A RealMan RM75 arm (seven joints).
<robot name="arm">
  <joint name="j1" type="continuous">
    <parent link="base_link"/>
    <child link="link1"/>
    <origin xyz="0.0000 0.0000 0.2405"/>
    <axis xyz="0 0 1"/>
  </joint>
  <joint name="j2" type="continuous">
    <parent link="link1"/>
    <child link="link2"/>
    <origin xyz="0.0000 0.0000 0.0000"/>
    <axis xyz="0 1 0"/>
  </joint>
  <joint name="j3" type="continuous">
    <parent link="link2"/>
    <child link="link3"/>
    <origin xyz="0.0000 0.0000 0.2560"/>
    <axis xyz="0 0 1"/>
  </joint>
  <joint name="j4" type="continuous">
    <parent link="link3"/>
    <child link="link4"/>
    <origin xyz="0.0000 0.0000 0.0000"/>
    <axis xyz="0 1 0"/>
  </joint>
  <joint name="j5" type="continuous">
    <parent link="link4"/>
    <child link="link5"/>
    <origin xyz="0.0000 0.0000 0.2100"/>
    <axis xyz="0 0 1"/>
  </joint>
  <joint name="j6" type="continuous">
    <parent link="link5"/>
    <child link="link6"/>
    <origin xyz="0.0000 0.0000 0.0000"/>
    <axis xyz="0 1 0"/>
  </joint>
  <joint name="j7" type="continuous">
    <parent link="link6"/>
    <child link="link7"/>
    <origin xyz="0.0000 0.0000 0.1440"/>
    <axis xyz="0 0 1"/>
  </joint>
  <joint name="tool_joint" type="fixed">
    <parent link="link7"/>
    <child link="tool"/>
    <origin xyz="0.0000 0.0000 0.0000"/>
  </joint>
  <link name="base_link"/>
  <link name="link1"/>
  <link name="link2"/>
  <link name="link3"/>
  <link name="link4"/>
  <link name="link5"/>
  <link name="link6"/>
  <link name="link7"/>
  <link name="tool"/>
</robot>
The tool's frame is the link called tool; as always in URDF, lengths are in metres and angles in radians. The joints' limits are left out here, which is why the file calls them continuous.
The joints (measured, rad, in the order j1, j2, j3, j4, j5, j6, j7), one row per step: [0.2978, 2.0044, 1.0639, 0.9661, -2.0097, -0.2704, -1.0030]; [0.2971, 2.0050, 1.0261, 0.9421, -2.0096, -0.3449, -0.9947]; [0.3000, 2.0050, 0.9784, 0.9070, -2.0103, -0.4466, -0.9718]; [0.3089, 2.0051, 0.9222, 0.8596, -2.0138, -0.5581, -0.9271]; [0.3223, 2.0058, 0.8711, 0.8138, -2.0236, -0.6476, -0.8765]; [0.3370, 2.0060, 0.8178, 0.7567, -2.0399, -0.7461, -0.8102]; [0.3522, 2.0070, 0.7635, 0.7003, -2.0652, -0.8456, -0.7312]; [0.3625, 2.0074, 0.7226, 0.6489, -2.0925, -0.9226, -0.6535]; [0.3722, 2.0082, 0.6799, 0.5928, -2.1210, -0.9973, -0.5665]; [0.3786, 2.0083, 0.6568, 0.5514, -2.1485, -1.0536, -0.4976]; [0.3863, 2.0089, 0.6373, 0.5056, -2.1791, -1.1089, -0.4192]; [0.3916, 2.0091, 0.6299, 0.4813, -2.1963, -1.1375, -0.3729]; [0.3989, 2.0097, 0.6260, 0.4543, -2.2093, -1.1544, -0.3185]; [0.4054, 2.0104, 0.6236, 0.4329, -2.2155, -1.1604, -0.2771]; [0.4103, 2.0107, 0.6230, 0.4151, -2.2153, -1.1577, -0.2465]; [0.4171, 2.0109, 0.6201, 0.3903, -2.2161, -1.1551, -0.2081]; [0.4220, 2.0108, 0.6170, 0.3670, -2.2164, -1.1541, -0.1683]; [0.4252, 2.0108, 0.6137, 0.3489, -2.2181, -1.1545, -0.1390]
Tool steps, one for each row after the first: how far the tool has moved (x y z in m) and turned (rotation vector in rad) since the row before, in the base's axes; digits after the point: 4 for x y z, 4 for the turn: [0.0025, -0.0033, -0.0009, 0.0345, -0.0124, 0.0128]; [0.0029, -0.0035, 0.0005, 0.0504, -0.0079, 0.0185]; [0.0029, -0.0040, 0.0002, 0.0498, 0.0017, 0.0239]; [0.0009, -0.0033, -0.0009, 0.0309, 0.0051, 0.0304]; [0.0022, -0.0038, 0.0006, 0.0317, 0.0091, 0.0378]; [-0.0005, -0.0043, 0.0006, 0.0230, 0.0192, 0.0536]; [0.0012, -0.0043, 0.0010, 0.0087, 0.0225, 0.0446]; [0.0019, -0.0052, 0.0007, -0.0034, 0.0280, 0.0459]; [0.0010, -0.0033, 0.0021, -0.0031, 0.0253, 0.0376]; [0.0012, -0.0030, 0.0024, -0.0100, 0.0312, 0.0375]; [0.0003, -0.0010, 0.0017, -0.0075, 0.0213, 0.0201]; [0.0018, 0.0001, 0.0015, -0.0141, 0.0265, 0.0073]; [0.0022, 0.0007, 0.0009, -0.0132, 0.0193, -0.0017]; [0.0033, 0.0010, 0.0009, -0.0103, 0.0128, -0.0113]; [0.0044, 0.0011, 0.0011, -0.0139, 0.0129, -0.0129]; [0.0045, 0.0006, 0.0015, -0.0128, 0.0159, -0.0136]; [0.0034, 0.0001, 0.0010, -0.0100, 0.0103, -0.0088]
